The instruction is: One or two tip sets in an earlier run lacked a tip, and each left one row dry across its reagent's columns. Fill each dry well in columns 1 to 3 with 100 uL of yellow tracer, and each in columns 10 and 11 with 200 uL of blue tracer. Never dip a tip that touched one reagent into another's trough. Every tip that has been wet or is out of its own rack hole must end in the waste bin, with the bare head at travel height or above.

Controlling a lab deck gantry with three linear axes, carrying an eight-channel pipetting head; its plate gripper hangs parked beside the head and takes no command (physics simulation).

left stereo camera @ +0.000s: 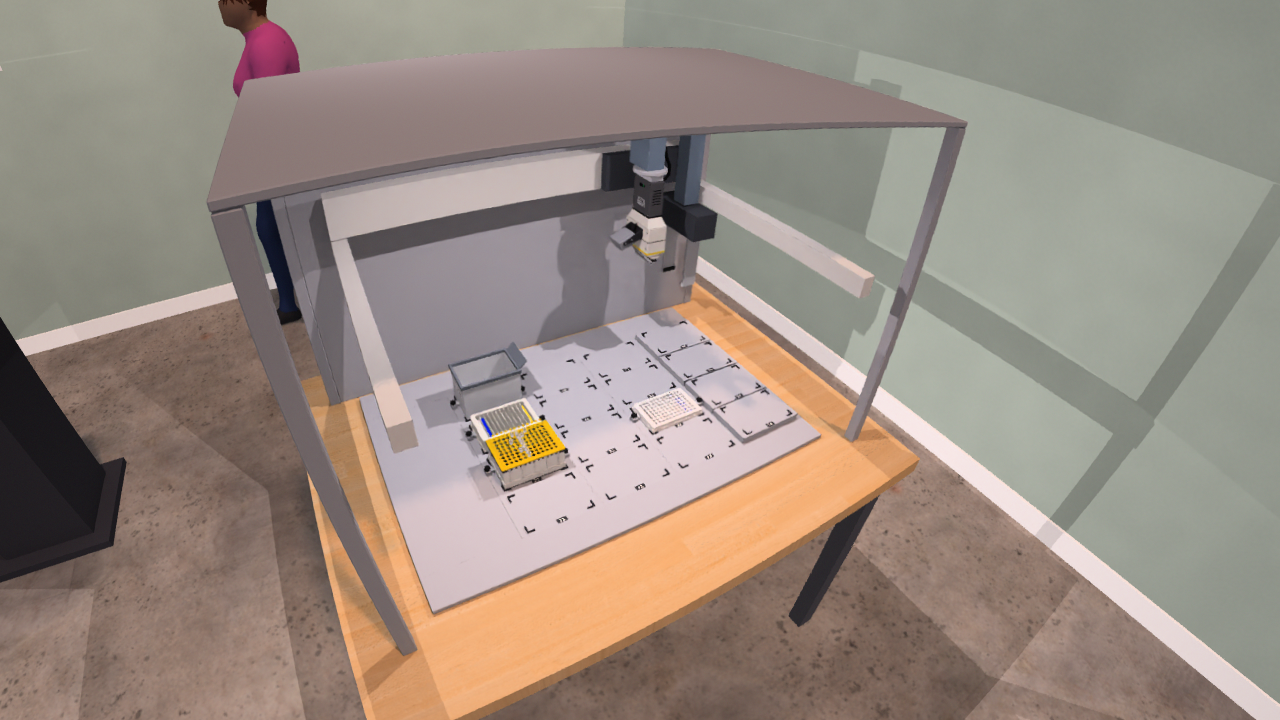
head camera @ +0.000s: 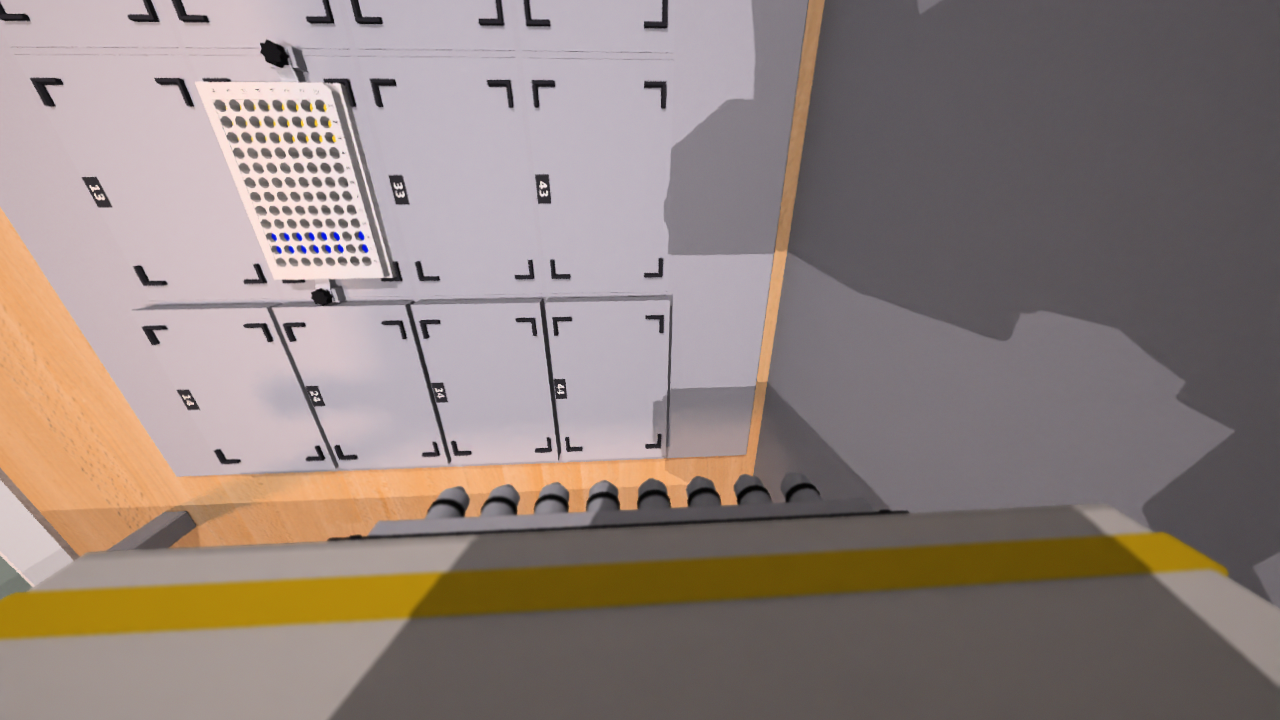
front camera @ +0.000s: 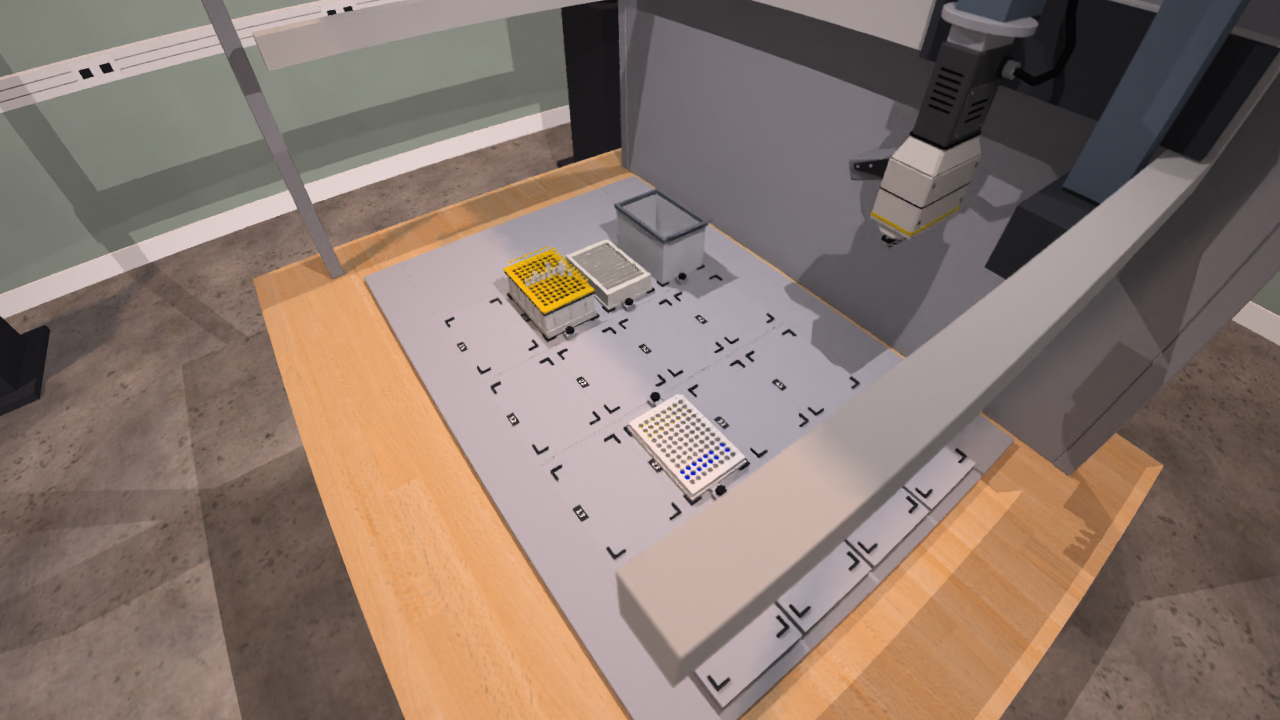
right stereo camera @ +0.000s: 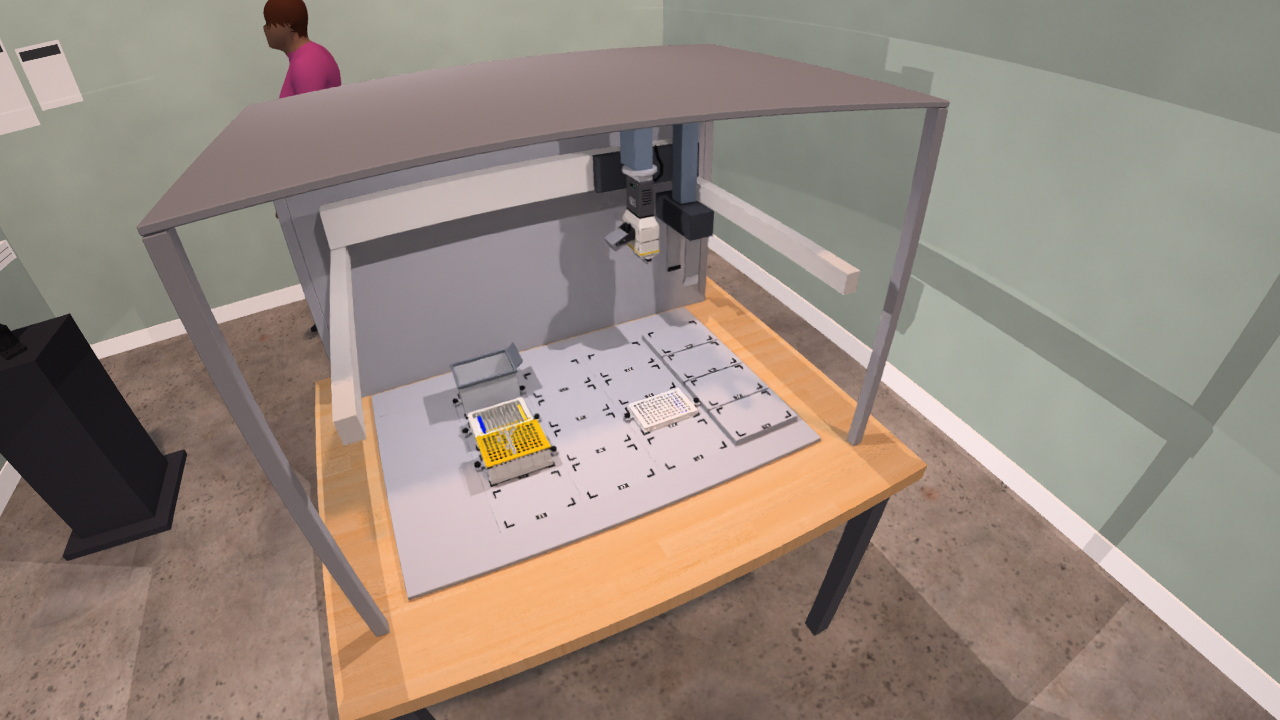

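The pipetting head point(front camera: 921, 192) point(head camera: 626, 644) point(left stereo camera: 651, 234) point(right stereo camera: 644, 234) hangs high near the back wall; its bare nozzles point(head camera: 603, 497) carry no tips. The plate gripper point(left stereo camera: 678, 271) point(right stereo camera: 682, 272) hangs beside it; its opening is unclear. The well plate point(front camera: 687, 445) point(head camera: 295, 183) point(left stereo camera: 666, 409) point(right stereo camera: 662, 409) shows yellow in three columns and blue in two. In the head view, the seventh blue-column wells from the left look dry; the yellow gap is unclear. The yellow tip rack point(front camera: 548, 279) point(left stereo camera: 526, 447) point(right stereo camera: 512, 443) has raised clear tips. The trough block point(front camera: 608, 270) point(left stereo camera: 505, 419) point(right stereo camera: 501, 419) holds blue and yellow at opposite ends.
The open waste bin point(front camera: 660, 234) point(left stereo camera: 487, 380) point(right stereo camera: 486, 376) stands behind the trough block, near the back wall. Dark clamp knobs point(front camera: 655, 396) point(head camera: 273, 53) sit at the plate's ends. A pale beam point(front camera: 832, 429) crosses above the deck in the front view.
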